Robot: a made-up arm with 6 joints. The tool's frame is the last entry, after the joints.
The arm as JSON. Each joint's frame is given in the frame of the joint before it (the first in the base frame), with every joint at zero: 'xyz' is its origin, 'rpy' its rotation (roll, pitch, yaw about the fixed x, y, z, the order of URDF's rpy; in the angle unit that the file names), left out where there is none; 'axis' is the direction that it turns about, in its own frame. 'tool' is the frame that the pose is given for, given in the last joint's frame.
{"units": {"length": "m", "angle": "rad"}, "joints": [
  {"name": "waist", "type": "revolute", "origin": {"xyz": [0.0, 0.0, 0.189]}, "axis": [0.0, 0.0, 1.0]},
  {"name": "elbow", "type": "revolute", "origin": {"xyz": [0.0, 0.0, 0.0]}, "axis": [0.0, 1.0, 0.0]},
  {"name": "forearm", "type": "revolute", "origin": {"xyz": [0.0, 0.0, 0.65]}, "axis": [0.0, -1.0, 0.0]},
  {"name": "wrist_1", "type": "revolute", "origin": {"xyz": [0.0, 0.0, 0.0]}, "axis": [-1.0, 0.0, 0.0]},
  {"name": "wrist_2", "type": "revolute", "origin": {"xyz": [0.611, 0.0, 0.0]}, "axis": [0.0, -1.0, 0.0]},
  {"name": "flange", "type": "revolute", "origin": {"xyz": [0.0, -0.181, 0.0]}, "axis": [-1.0, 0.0, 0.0]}
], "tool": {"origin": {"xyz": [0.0, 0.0, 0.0]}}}
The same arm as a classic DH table. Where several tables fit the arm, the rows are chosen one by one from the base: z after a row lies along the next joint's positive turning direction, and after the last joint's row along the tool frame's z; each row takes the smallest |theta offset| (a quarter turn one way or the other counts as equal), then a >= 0, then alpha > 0; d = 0 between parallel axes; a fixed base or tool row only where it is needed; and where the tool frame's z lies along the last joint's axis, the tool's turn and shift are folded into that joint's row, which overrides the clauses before.
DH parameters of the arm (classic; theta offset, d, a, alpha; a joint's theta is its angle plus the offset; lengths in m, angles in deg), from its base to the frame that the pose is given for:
waist: 0 0.189 0 -90
elbow: -90 0 0.65 180
forearm: 0 0 0 -90
wrist_1: 0 -0.611 0 90
wrist_2: 0 0.181 0 -90
flange: 90 0 0 90
tool (fixed): -90 0 0 0

